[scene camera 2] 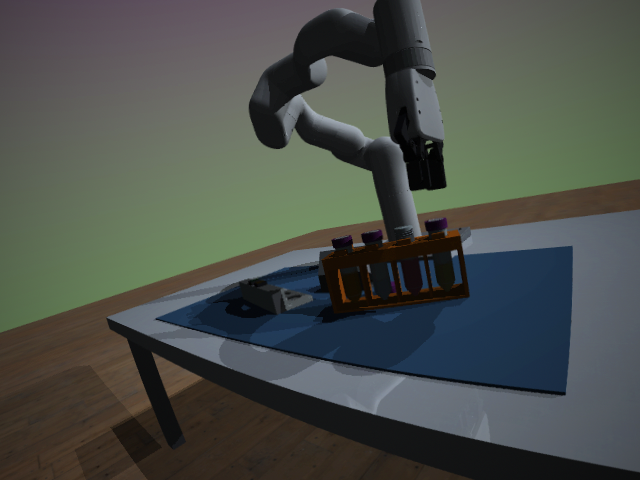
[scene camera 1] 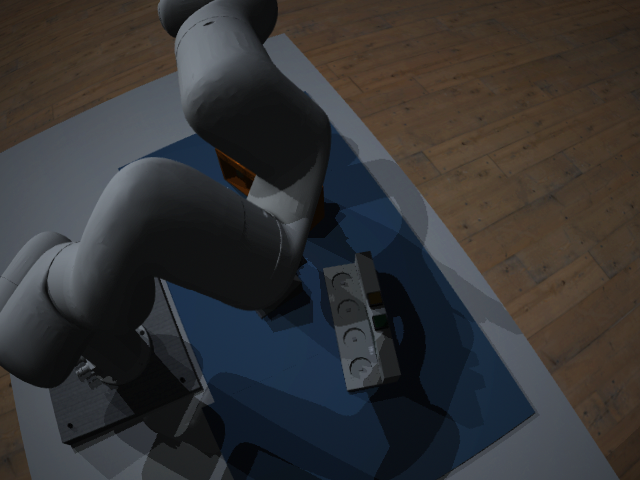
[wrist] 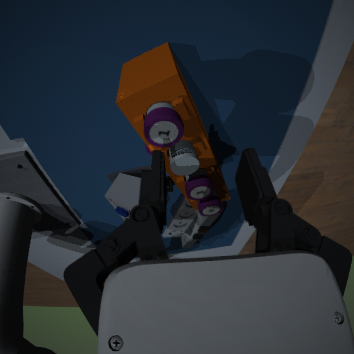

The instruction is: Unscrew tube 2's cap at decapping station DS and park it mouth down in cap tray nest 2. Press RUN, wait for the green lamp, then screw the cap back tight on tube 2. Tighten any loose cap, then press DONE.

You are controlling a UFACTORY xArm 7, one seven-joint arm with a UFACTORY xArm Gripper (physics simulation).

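Pixels of known places: gripper, fingertip midpoint: [scene camera 2: 429,189] [wrist: 201,163]; arm's base, link origin: [scene camera 1: 118,350] [wrist: 15,208].
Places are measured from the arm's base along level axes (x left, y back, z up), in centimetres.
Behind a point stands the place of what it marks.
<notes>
The orange rack [scene camera 1: 319,207] {x 0.7, y -44.0, z 3.1 cm} [scene camera 2: 463,266] {x 22.1, y -40.5, z 3.4 cm} [wrist: 150,75] {x 21.9, y -38.1, z 6.2 cm} holds tubes upright. Three tubes wear purple caps; the uncapped tube [scene camera 2: 403,232] {x 14.0, y -40.8, z 9.8 cm} [wrist: 184,159] {x 14.5, y -39.5, z 10.5 cm}, second from the rack's near end in the wrist view, shows its bare threaded neck. A loose purple cap [scene camera 2: 392,286] {x 8.5, y -36.4, z -0.1 cm} [wrist: 148,149] {x 7.3, y -34.2, z 0.0 cm} lies low beside the rack, mostly hidden. My gripper [scene camera 2: 427,187] {x 19.2, y -40.6, z 15.5 cm} [wrist: 201,163] {x 19.2, y -40.6, z 15.5 cm} is part-open and empty, above the rack; the arm hides it in scene camera 1. The grey cap tray [scene camera 1: 349,324] {x -19.0, y -35.5, z -0.3 cm} [scene camera 2: 262,299] {x -17.4, y -42.7, z 0.7 cm} has its nests empty in scene camera 1. Numbers are not readable.
The button box [scene camera 2: 324,271] [wrist: 122,192] stands between rack and arm base, with a blue button [wrist: 121,211] {x -0.2, y -26.8, z 5.7 cm} partly visible. An amber block [scene camera 1: 374,298] {x -19.2, y -40.3, z 3.9 cm} and a dark green block [scene camera 1: 379,318] {x -22.3, y -38.7, z 3.9 cm} sit on the tray's raised back. The blue mat [scene camera 1: 248,356] {x -13.4, y -19.0, z -1.5 cm} [scene camera 2: 506,320] {x 28.0, y -49.4, z -1.4 cm} [wrist: 65,60] {x 23.7, y -28.1, z -1.4 cm} lies under everything.
</notes>
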